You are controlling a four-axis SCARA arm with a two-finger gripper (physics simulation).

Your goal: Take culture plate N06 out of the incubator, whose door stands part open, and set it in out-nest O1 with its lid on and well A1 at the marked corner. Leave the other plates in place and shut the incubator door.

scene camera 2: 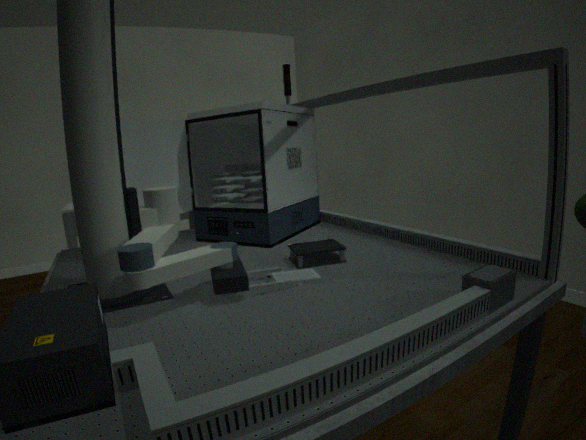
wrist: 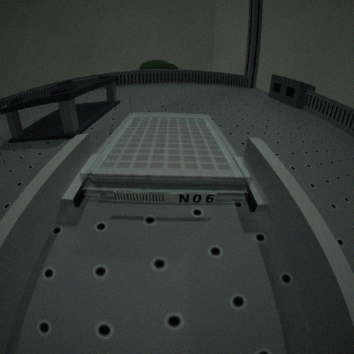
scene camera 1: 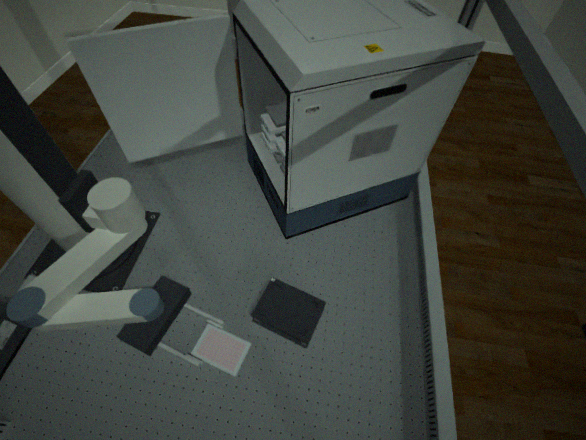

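Plate N06 [scene camera 1: 222,348] [scene camera 2: 297,276] [wrist: 160,145], a clear lidded plate with pinkish wells, is level between the two fingers of my gripper [scene camera 1: 206,343] [wrist: 166,147]. The gripper is shut on its sides. The plate is very low over the perforated bench; whether it touches is hard to judge. Its N06 label faces the wrist camera. The incubator [scene camera 1: 360,135] [scene camera 2: 292,170] stands at the back with its door [scene camera 1: 165,90] wide open. White plates [scene camera 1: 272,135] [scene camera 2: 235,187] are stacked inside. No O1 marking or marked corner is readable; well A1 cannot be made out.
A dark raised stand on short posts [scene camera 1: 289,312] [scene camera 2: 317,250] [wrist: 67,107] is near the plate, on the left in the wrist view. The arm's column [scene camera 2: 92,150] stands at the left. A dark box [scene camera 2: 55,370] and slotted ducts [scene camera 2: 320,357] line the bench edges.
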